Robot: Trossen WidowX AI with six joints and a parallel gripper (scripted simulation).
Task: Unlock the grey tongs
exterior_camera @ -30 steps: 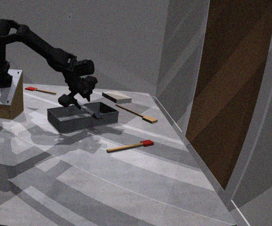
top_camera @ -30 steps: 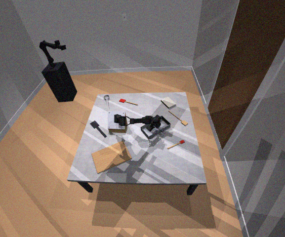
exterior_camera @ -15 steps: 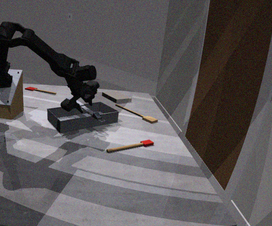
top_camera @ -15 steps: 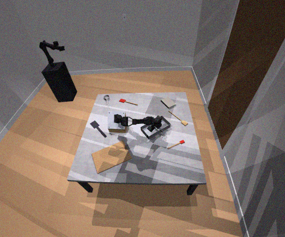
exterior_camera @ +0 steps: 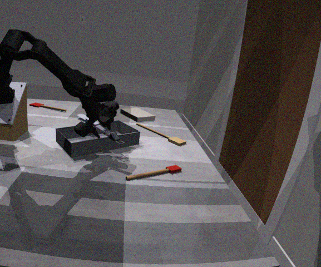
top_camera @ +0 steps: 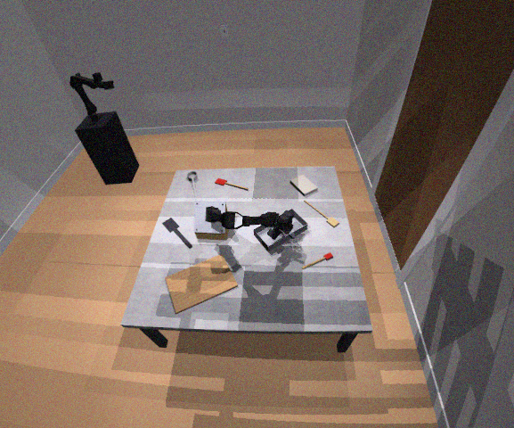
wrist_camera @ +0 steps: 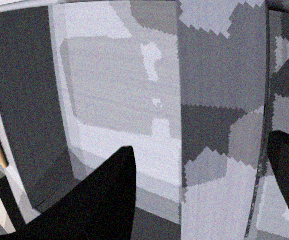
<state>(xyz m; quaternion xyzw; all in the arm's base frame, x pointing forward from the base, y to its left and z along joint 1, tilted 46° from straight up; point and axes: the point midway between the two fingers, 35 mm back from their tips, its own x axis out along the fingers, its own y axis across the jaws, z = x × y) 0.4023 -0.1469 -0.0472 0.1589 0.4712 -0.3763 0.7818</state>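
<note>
The roasting tin is 3 cm behind my gripper tip, 2 cm below it and 1 cm to the left of it. From my gripper tip the other things lie so: dark flat tool: 72 cm behind, 7 cm to the left, 4 cm below; wooden board: 50 cm behind, 32 cm to the right, 4 cm below; grey block: 43 cm to the left, 18 cm ahead, 3 cm below.
</note>
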